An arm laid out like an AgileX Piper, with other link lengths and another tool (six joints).
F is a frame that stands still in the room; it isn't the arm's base.
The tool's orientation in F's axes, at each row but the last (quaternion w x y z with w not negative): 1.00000, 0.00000, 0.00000, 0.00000; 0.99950, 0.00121, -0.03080, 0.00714; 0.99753, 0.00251, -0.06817, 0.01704; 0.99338, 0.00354, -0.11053, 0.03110; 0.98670, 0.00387, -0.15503, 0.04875; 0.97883, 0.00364, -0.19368, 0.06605; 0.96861, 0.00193, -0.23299, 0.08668; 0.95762, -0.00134, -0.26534, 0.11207
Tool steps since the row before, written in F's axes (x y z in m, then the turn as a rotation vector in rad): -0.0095, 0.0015, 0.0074, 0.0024, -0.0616, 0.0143; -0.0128, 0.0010, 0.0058, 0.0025, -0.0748, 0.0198; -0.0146, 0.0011, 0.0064, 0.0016, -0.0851, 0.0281; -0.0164, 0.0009, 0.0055, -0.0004, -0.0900, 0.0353; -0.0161, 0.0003, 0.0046, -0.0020, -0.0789, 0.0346; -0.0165, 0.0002, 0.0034, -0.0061, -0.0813, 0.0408; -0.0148, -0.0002, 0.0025, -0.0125, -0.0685, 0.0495; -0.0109, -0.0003, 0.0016, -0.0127, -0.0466, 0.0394
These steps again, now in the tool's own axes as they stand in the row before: -0.0095, 0.0015, 0.0074, 0.0024, -0.0616, 0.0143; -0.0124, 0.0012, 0.0066, 0.0027, -0.0748, 0.0198; -0.0135, 0.0016, 0.0083, 0.0025, -0.0850, 0.0282; -0.0147, 0.0019, 0.0090, 0.0019, -0.0898, 0.0358; -0.0138, 0.0018, 0.0093, 0.0012, -0.0786, 0.0353; -0.0138, 0.0023, 0.0094, -0.0005, -0.0805, 0.0427; -0.0119, 0.0022, 0.0089, 0.0000, -0.0672, 0.0528; -0.0083, 0.0019, 0.0069, -0.0006, -0.0452, 0.0430
